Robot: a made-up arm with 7 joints.
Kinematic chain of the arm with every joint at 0, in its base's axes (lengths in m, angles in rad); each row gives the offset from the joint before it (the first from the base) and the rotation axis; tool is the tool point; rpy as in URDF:
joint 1: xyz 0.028 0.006 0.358 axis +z
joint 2: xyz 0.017 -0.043 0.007 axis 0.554 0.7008 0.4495
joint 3: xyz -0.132 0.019 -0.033 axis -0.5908 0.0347 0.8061
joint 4: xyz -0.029 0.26 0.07 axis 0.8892 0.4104 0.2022
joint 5: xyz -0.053 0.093 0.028 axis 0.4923 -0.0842 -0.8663
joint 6: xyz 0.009 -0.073 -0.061 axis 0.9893 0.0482 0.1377
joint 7: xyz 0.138 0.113 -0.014 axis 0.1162 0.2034 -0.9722
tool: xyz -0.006 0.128 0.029 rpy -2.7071 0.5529 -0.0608
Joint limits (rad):
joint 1: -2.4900..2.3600
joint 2: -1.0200..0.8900
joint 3: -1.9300..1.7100
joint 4: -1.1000..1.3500
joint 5: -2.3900..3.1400
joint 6: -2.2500..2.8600
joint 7: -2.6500..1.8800
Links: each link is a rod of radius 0.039 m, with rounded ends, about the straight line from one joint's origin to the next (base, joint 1, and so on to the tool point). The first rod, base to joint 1, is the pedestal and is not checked.
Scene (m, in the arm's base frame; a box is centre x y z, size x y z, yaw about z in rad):
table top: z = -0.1
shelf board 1: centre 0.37 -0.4 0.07 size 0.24 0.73 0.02 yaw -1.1
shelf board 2: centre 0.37 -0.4 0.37 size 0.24 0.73 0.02 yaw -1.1
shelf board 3: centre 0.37 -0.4 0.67 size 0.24 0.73 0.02 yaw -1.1
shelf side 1: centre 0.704 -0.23 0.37 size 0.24 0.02 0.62 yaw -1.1
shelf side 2: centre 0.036 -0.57 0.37 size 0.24 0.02 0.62 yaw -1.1
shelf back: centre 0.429 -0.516 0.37 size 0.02 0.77 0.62 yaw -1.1
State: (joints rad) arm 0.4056 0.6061 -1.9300 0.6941 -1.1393 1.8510 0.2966
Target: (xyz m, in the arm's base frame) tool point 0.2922 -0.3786 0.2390
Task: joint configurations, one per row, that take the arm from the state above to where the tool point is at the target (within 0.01 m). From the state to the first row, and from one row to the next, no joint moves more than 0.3 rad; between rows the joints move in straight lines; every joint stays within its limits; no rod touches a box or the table.
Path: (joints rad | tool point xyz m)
1: 0.4457 0.4976 -1.6624 0.7659 -0.9124 1.9448 0.1646 | 0.3361 -0.2874 0.5145
2: 0.4858 0.3891 -1.3948 0.8376 -0.6854 2.0386 0.0326 | 0.2805 -0.1927 0.5069
3: 0.2099 0.2377 -1.1496 0.8039 -0.6596 2.1412 0.0598 | 0.2109 -0.1709 0.5466
4: -0.0660 0.0863 -0.9044 0.7701 -0.6337 2.2439 0.0870 | 0.1622 -0.1231 0.5690
5: -0.3418 -0.0651 -0.6593 0.7363 -0.6079 2.3466 0.1141 | 0.1472 -0.0648 0.5674
6: -0.6177 -0.2165 -0.4141 0.7025 -0.5820 2.4493 0.1413 | 0.1672 -0.0193 0.5390
7: -0.8935 -0.3679 -0.1689 0.6687 -0.5562 2.5520 0.1685 | 0.2082 -0.0080 0.4850
8: -1.1694 -0.5193 0.0763 0.6349 -0.5303 2.6546 0.1957 | 0.2430 -0.0402 0.4110
9: -1.4453 -0.6707 0.3214 0.6011 -0.5045 2.7573 0.2228 | 0.2425 -0.1054 0.3256
10: -1.7211 -0.8221 0.5666 0.5673 -0.4786 2.8600 0.2500 | 0.1886 -0.1751 0.2390
11: -1.7788 -0.8881 0.4882 0.5509 -0.6987 2.8600 0.3476 | 0.2307 -0.2462 0.2465
12: -1.8365 -0.9540 0.4098 0.5344 -0.9188 2.8600 0.4451 | 0.2661 -0.3142 0.2471
13: -1.8942 -1.0200 0.3313 0.5179 -1.1390 2.8600 0.5426 | 0.2922 -0.3786 0.2390

